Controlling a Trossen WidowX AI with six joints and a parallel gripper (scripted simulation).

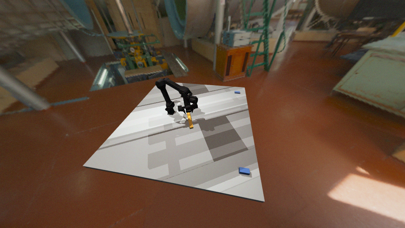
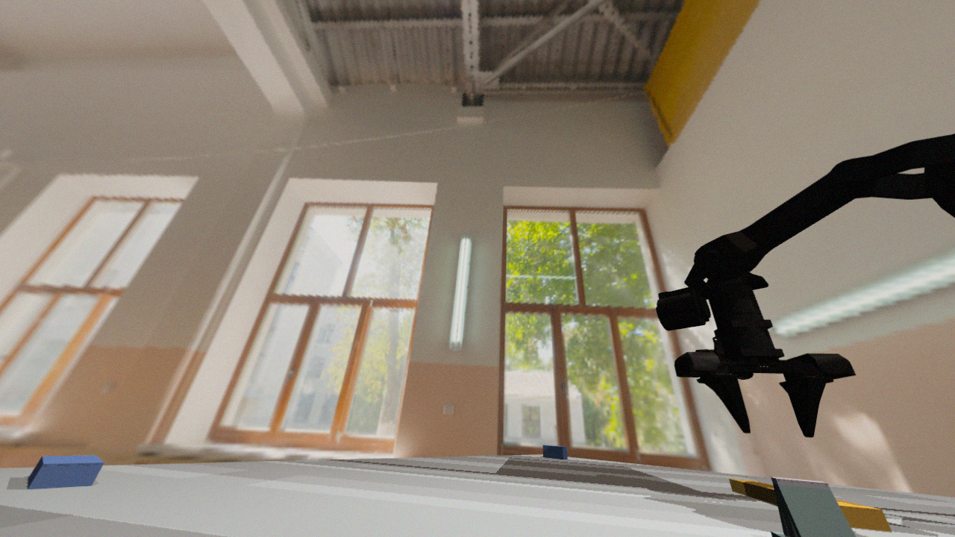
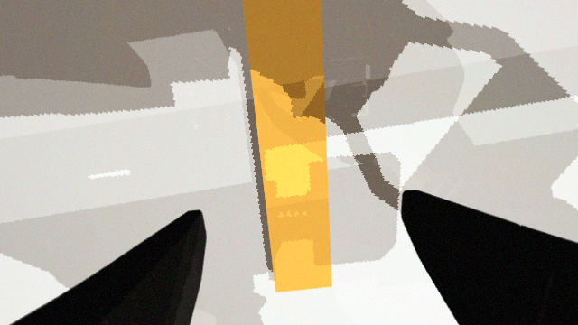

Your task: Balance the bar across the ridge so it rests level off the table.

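Right now the yellow bar is 70 mm below my gripper tip, 20 mm to the right of it and 10 mm ahead of it.
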